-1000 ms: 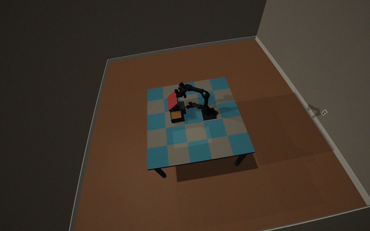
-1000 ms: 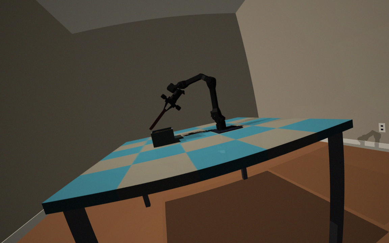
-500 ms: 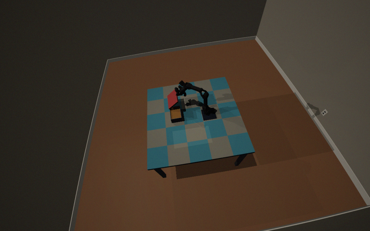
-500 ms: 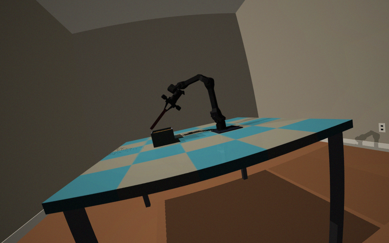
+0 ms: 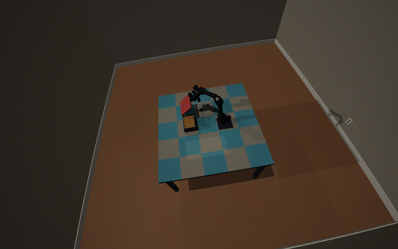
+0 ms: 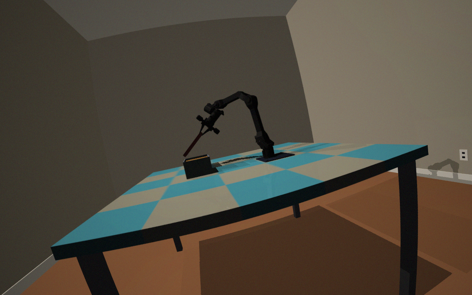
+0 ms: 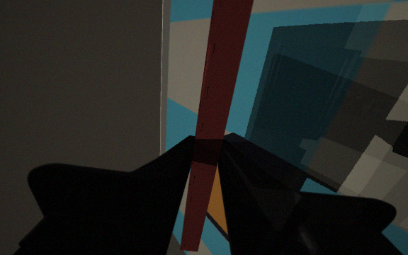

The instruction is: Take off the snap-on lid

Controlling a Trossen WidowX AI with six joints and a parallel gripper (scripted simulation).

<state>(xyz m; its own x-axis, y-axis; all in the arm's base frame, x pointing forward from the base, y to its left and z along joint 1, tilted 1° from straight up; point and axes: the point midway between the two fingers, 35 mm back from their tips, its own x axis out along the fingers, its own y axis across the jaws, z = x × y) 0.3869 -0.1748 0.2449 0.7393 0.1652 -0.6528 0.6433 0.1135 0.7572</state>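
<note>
Now: gripper tip 60 mm short of the red lid, 50 mm above it and 10 mm to the right of it. Round my gripper tip: storage box (220 mm to the left, 180 mm below, 10 mm ahead).
</note>
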